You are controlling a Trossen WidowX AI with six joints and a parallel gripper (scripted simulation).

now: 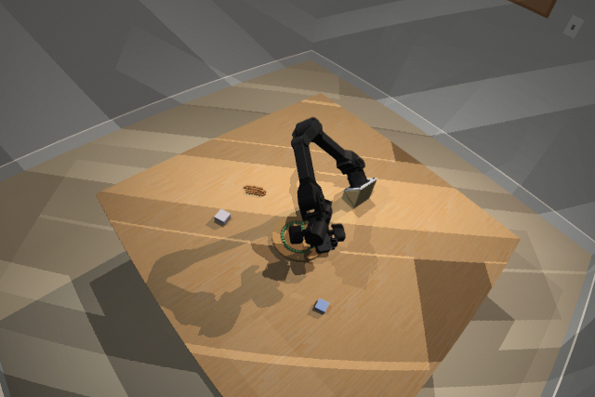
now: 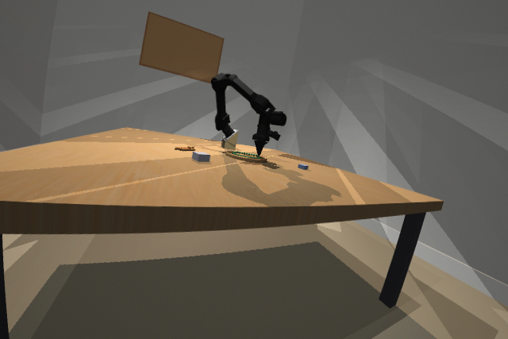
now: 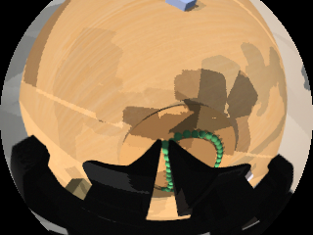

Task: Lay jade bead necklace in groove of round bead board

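Now: the round wooden bead board 70 mm to the right of my gripper tip, 10 mm below it and 10 mm ahead of it. From my gripper tip the other things lie so: blue block 190 mm to the left, 110 mm ahead, 10 mm below; then pale grey block 280 mm to the right, 220 mm ahead, 10 mm below.
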